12 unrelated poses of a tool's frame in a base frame.
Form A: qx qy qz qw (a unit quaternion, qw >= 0); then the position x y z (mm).
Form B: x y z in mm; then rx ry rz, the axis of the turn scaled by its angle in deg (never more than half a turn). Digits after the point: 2 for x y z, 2 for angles.
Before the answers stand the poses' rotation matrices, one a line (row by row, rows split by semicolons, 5 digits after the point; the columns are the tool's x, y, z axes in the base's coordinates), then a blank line. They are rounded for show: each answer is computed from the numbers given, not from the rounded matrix.
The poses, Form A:
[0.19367, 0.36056, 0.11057, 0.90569, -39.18, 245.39, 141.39]
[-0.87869, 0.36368, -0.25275, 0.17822, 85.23, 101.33, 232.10]
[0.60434, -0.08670, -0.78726, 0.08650, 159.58, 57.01, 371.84]
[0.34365, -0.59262, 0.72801, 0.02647, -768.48, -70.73, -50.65]
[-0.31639, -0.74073, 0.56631, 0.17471, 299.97, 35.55, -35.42]
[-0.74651, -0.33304, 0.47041, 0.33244, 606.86, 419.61, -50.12]
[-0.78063, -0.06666, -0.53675, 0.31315, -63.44, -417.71, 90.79]
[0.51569, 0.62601, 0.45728, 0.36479, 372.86, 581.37, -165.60]
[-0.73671, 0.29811, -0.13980, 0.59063, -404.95, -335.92, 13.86]
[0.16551, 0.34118, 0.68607, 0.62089, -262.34, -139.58, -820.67]
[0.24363, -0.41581, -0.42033, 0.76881, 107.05, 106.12, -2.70]
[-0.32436, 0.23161, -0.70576, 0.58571, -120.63, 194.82, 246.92]
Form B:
0.71554 -0.06062 0.69593; 0.33994 0.90053 -0.27107; -0.61028 0.43054 0.66498
0.60771 -0.54903 0.57381; -0.72921 -0.67195 0.12936; 0.31455 -0.49704 -0.80871
-0.25459 0.03140 -0.96654; -0.24099 -0.97000 0.03196; -0.93654 0.24106 0.25452
-0.76241 -0.44585 0.46899; -0.36877 -0.29620 -0.88107; 0.53174 -0.84468 0.06141
-0.73875 0.27084 -0.61717; 0.66659 0.15839 -0.72840; -0.09952 -0.94951 -0.29755
0.33559 0.18447 -0.92377; 0.81001 -0.55713 0.18301; -0.48090 -0.80967 -0.33639
0.41491 0.44024 0.79626; -0.23210 -0.79499 0.56047; 0.87976 -0.41735 -0.22767
-0.20199 0.31203 0.92835; 0.97928 0.04992 0.19629; 0.01491 0.94876 -0.31565
0.78317 -0.27410 0.55813; -0.60438 -0.12457 0.78690; -0.14616 -0.95360 -0.26322
-0.17420 -0.73902 0.65078; 0.96489 0.00382 0.26262; -0.19657 0.67368 0.71240
0.30085 0.44370 -0.84417; -0.84892 0.52793 -0.02506; 0.43455 0.72417 0.53549
-0.10347 0.67649 0.72915; -0.97699 -0.20661 0.05304; 0.18653 -0.70688 0.68230

[-39.18, 245.39, 141.39, 22.92, 42.67, 13.08]
[85.23, 101.33, 232.10, -142.40, 58.94, -40.96]
[159.58, 57.01, 371.84, 103.17, -14.80, -134.40]
[-768.48, -70.73, -50.65, 60.84, -104.91, 128.88]
[299.97, 35.55, -35.42, -51.37, -120.27, 91.95]
[606.86, 419.61, -50.12, -111.74, -49.85, 70.41]
[-63.44, -417.71, 90.79, -117.95, -10.07, -81.10]
[372.86, 581.37, -165.60, 75.99, 92.25, 67.39]
[-404.95, -335.92, 13.86, -98.23, 39.75, -18.64]
[-262.34, -139.58, -820.67, 21.80, 44.93, 90.35]
[107.05, 106.12, -2.70, 30.29, -51.70, -52.26]
[-120.63, 194.82, 246.92, -43.34, 30.95, -94.30]

